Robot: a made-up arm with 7 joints.
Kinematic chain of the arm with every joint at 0, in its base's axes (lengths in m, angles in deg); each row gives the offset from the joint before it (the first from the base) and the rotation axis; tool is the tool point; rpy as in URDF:
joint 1: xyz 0 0 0.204 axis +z
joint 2: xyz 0 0 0 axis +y
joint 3: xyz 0 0 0.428 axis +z
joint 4: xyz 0.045 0 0 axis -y
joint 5: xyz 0.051 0 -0.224 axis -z
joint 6: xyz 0 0 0 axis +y
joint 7: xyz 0.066 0 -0.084 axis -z
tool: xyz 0 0 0 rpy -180 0 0
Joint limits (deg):
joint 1: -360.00..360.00
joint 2: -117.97..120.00
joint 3: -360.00..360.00
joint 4: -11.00..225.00
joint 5: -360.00..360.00
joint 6: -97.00..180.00
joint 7: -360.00..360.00
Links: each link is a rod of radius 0.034 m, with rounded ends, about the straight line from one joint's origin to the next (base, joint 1, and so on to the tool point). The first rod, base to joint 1, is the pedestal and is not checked.
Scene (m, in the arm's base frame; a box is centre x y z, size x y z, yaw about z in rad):
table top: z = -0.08
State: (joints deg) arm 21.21 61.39 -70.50 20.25 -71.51 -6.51 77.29
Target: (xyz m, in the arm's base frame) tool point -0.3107 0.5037 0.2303
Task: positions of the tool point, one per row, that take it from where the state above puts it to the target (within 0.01 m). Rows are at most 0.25 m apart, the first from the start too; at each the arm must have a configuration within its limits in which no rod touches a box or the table.
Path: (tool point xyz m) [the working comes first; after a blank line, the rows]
Joints at the target: 120.98 51.43 -11.66 81.65 -61.33 -17.51 77.29
Straight joint move there: clear.

1: 0.3319 -0.0009 0.1469
2: 0.3566 0.1276 0.1341
3: 0.3246 0.2747 0.1286
4: 0.2284 0.4123 0.1337
5: 0.0746 0.5104 0.1518
6: -0.1154 0.5447 0.1840
7: -0.3107 0.5037 0.2303

